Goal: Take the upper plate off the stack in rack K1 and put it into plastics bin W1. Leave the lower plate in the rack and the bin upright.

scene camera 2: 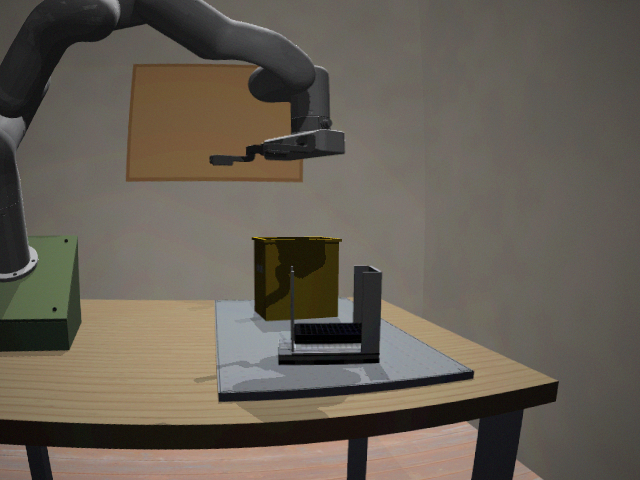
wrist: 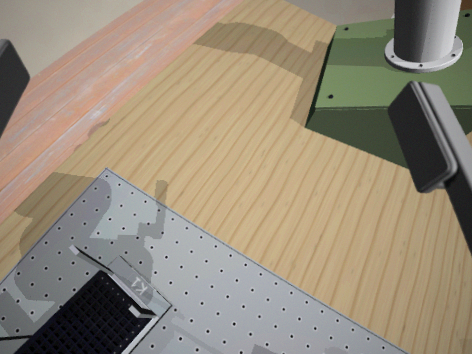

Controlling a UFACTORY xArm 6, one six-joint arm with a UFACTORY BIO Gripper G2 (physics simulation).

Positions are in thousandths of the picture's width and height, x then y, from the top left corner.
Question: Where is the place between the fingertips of the gripper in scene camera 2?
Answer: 368,324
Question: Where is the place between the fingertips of the gripper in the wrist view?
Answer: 471,208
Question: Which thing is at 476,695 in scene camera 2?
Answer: A black plate.
